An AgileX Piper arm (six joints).
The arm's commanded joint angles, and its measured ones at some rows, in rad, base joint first. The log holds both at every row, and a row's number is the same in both.
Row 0, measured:
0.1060 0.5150 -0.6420 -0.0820 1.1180 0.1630
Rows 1 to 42, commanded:
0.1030 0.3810 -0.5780 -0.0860 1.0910 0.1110
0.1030 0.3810 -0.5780 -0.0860 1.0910 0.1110
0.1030 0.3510 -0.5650 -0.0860 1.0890 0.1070
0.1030 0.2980 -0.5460 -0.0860 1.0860 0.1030
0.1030 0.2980 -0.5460 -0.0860 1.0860 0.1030
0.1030 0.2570 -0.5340 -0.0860 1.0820 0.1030
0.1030 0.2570 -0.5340 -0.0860 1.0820 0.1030
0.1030 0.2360 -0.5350 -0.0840 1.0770 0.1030
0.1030 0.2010 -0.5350 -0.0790 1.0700 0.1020
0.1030 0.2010 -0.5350 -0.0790 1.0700 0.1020
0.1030 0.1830 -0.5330 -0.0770 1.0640 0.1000
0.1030 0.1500 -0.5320 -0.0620 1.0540 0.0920
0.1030 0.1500 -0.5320 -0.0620 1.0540 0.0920
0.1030 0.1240 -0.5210 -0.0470 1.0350 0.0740
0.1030 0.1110 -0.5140 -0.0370 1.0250 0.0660
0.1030 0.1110 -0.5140 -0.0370 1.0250 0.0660
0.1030 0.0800 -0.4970 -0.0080 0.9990 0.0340
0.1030 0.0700 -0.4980 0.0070 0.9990 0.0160
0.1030 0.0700 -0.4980 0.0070 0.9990 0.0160
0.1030 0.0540 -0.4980 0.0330 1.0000 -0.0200
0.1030 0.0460 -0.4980 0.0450 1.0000 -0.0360
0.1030 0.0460 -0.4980 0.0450 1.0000 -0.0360
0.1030 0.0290 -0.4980 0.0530 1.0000 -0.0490
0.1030 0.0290 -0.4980 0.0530 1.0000 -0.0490
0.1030 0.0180 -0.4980 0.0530 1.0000 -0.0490
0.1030 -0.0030 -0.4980 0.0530 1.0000 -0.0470
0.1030 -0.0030 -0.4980 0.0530 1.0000 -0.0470
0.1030 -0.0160 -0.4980 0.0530 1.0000 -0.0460
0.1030 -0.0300 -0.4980 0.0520 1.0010 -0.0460
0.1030 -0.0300 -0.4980 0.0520 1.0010 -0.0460
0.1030 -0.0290 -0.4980 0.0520 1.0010 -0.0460
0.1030 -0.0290 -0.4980 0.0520 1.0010 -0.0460
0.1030 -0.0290 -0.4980 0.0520 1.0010 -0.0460
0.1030 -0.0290 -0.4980 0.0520 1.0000 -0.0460
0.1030 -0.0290 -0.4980 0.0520 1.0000 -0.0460
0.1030 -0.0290 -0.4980 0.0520 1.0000 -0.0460
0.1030 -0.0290 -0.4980 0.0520 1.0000 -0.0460
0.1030 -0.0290 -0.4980 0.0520 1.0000 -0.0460
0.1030 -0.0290 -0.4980 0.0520 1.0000 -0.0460
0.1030 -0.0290 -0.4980 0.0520 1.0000 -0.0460
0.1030 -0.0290 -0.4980 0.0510 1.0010 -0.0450
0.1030 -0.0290 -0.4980 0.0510 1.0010 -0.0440
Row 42, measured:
0.1060 -0.0030 -0.5010 0.0490 1.0120 -0.0370
